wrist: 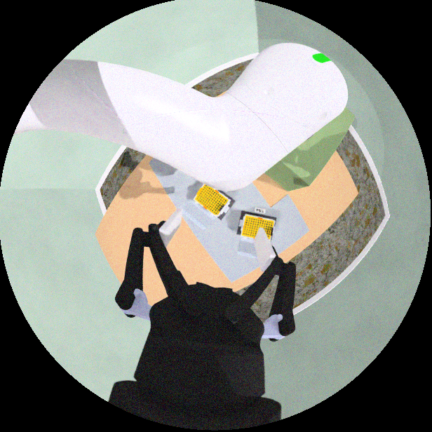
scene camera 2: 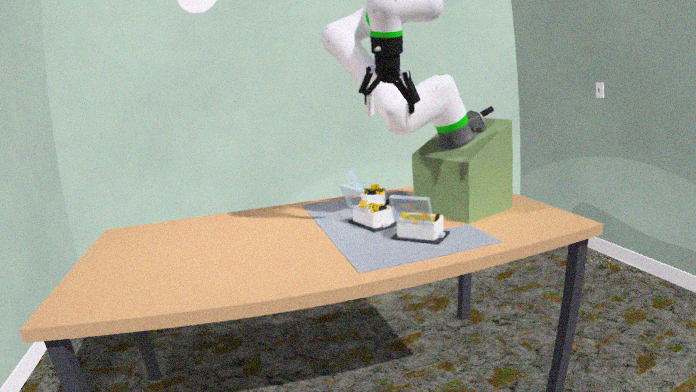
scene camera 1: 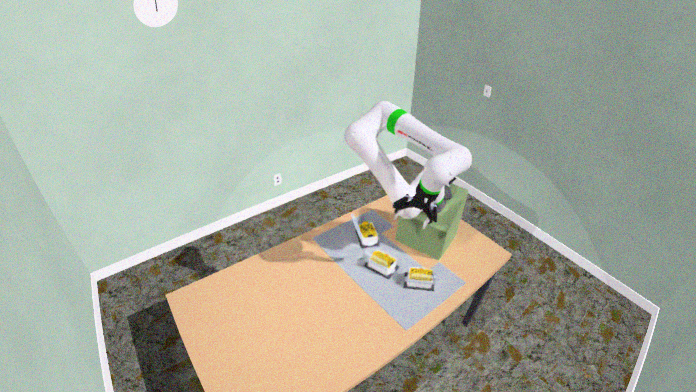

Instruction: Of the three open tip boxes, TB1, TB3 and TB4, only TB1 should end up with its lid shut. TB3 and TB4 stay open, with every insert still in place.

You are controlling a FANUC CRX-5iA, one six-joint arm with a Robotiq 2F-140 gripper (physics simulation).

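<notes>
Three white tip boxes with yellow inserts stand on the mat, lids open. The front box has a label that appears to read TB4; its clear lid stands up. The middle box has its lid tilted back; its label is unreadable. The back box has a raised lid and is hidden by the arm in the wrist view; no label on it is readable. My gripper is open and empty, high above the boxes.
The grey-blue mat lies on the wooden table. The green pedestal carries the arm beside the mat. The white arm crosses the upper part of the wrist view.
</notes>
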